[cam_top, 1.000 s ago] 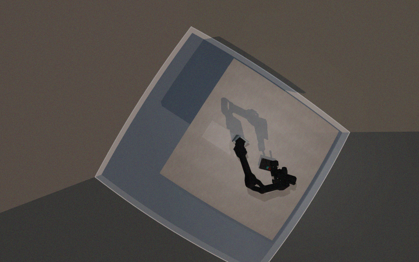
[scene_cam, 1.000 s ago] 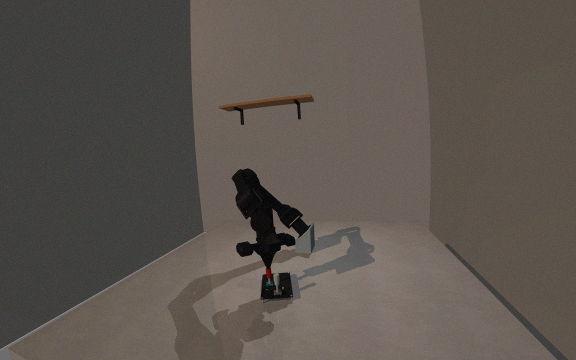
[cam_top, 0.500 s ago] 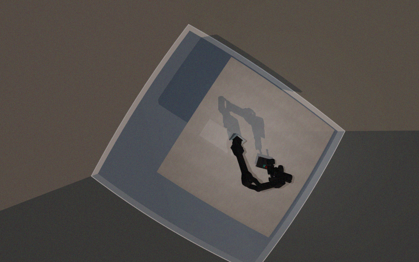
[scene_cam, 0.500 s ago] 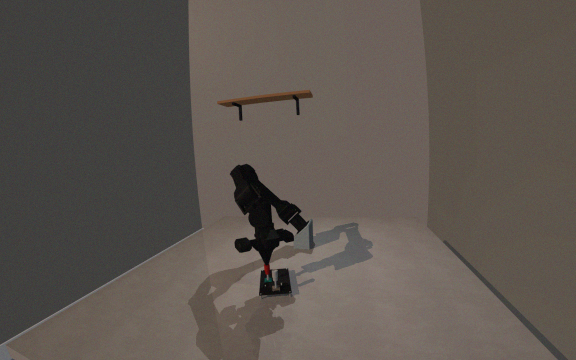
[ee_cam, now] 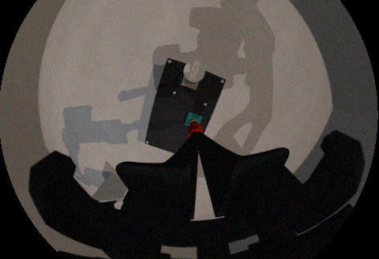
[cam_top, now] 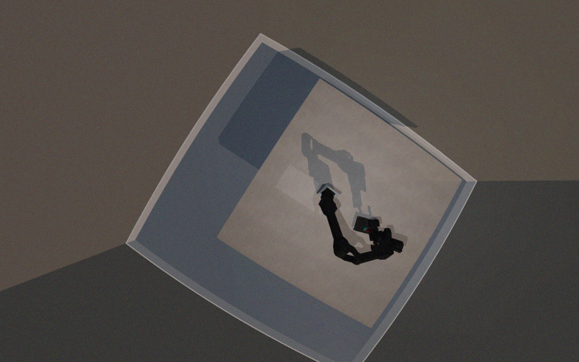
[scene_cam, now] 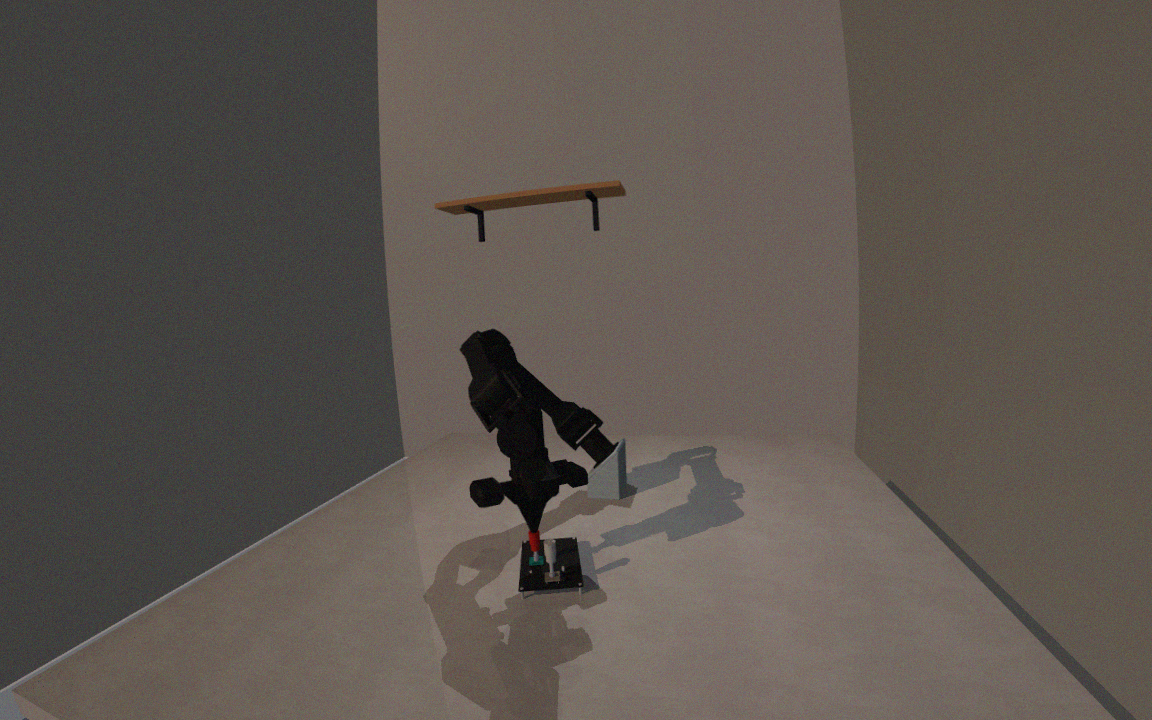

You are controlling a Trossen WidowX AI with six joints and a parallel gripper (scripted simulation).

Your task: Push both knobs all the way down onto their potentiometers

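The pale grey knob is 50 mm to the left of my gripper tip and 50 mm ahead of it. Round my gripper tip: red knob: 10 mm below.
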